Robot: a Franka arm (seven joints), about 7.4 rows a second.
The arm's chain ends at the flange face. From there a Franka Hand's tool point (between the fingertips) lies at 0.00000 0.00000 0.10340 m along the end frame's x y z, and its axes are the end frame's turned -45 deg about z.
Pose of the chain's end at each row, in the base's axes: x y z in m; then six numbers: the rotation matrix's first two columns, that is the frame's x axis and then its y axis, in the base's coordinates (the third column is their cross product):
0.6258 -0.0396 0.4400 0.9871 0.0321 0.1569 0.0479 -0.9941 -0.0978
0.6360 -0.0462 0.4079 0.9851 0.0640 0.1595 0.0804 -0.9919 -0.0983
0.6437 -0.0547 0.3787 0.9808 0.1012 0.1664 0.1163 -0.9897 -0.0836
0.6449 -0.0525 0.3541 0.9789 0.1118 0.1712 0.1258 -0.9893 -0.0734
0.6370 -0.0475 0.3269 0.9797 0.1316 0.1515 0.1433 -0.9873 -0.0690
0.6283 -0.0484 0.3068 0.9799 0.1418 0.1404 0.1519 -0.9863 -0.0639
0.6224 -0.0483 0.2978 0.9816 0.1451 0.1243 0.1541 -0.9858 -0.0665
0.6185 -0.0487 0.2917 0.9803 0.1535 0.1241 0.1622 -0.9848 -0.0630
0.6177 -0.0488 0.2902 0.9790 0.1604 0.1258 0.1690 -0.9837 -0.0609
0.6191 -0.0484 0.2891 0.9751 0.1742 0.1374 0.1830 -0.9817 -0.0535
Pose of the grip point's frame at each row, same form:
0.6416 -0.0288 0.3384 0.6641 0.7256 0.1801 0.7319 -0.6802 0.0418
0.6517 -0.0349 0.3063 0.6397 0.7466 0.1823 0.7534 -0.6561 0.0433
0.6599 -0.0442 0.2771 0.6113 0.7714 0.1768 0.7758 -0.6283 0.0585
0.6616 -0.0428 0.2525 0.6032 0.7786 0.1730 0.7811 -0.6205 0.0692
0.6515 -0.0383 0.2249 0.5914 0.7912 0.1559 0.7941 -0.6051 0.0583
0.6417 -0.0397 0.2046 0.5855 0.7977 0.1445 0.8003 -0.5972 0.0541
0.6341 -0.0396 0.1954 0.5851 0.7997 0.1349 0.8031 -0.5945 0.0409
0.6301 -0.0402 0.1893 0.5785 0.8049 0.1323 0.8079 -0.5878 0.0432
0.6295 -0.0404 0.1878 0.5728 0.8090 0.1320 0.8118 -0.5822 0.0459
0.6321 -0.0404 0.1868 0.5601 0.8173 0.1350 0.8189 -0.5710 0.0593

